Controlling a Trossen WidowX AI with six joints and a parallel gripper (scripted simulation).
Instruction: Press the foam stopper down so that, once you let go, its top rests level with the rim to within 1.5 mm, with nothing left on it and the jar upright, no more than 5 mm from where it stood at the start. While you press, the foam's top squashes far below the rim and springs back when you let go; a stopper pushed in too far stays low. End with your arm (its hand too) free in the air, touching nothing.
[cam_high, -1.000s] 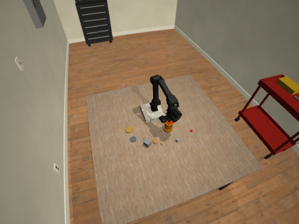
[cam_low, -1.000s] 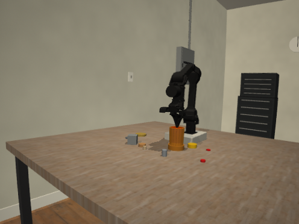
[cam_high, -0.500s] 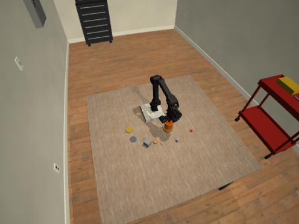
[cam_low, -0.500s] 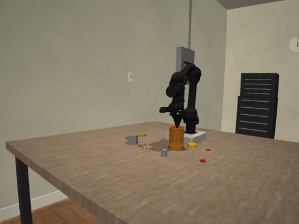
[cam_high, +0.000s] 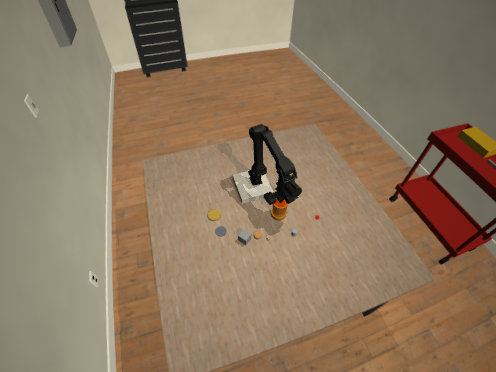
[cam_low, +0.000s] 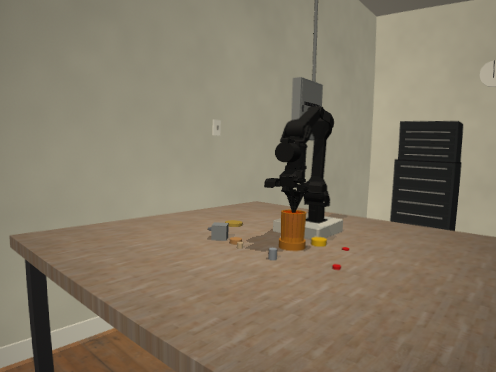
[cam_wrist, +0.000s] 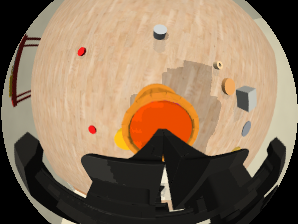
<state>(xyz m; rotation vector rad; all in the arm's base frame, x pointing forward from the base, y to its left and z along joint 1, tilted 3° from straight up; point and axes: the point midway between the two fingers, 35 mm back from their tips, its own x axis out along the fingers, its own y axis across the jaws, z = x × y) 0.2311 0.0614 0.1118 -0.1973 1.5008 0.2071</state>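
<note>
Right now the orange foam stopper is 50 mm below my hand. Also, from my hand: small tan disc: 150 mm to the right, 140 mm below, 100 mm ahead; then yellow disc: 140 mm below, 90 mm behind, 40 mm to the left; then small grey cylinder: 140 mm ahead, 130 mm below, 40 mm to the left.
</note>
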